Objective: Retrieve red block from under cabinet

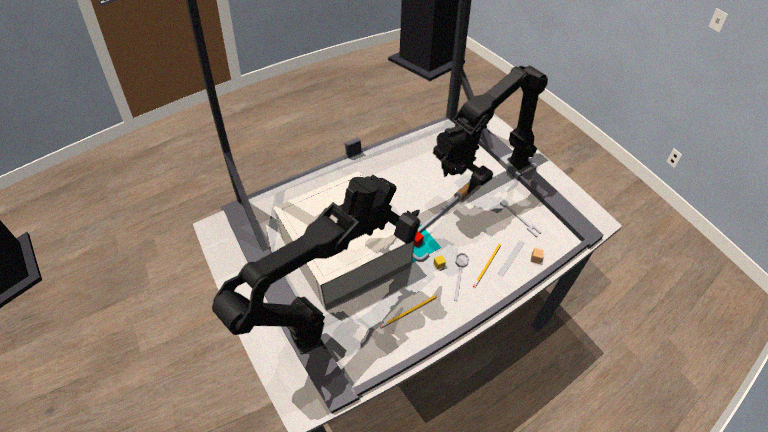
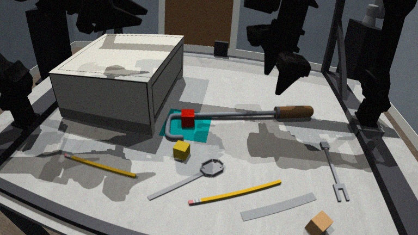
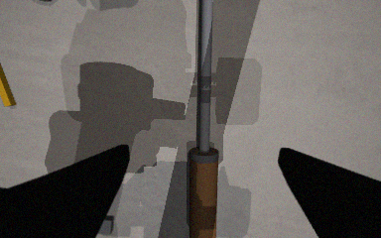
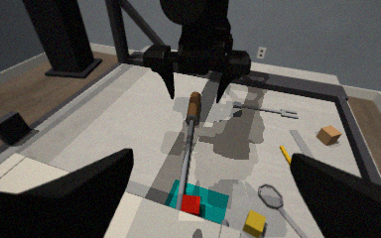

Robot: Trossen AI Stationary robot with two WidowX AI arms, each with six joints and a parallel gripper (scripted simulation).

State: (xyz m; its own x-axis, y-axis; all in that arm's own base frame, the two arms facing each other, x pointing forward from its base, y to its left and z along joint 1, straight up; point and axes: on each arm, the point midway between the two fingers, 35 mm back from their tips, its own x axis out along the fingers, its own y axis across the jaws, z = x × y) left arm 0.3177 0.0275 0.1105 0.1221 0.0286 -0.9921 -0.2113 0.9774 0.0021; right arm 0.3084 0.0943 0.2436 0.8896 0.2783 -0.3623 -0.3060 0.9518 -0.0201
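Right now the hook tool is 12 cm below my left hand, 5 cm to the right of it and 3 cm ahead of it. From my left hand the other things lie so: teal square: 19 cm to the right, 13 cm below, 2 cm ahead; then red block: 19 cm to the right, 12 cm below, 1 cm ahead; then metal wrench: 19 cm ahead, 13 cm below, 12 cm to the left.
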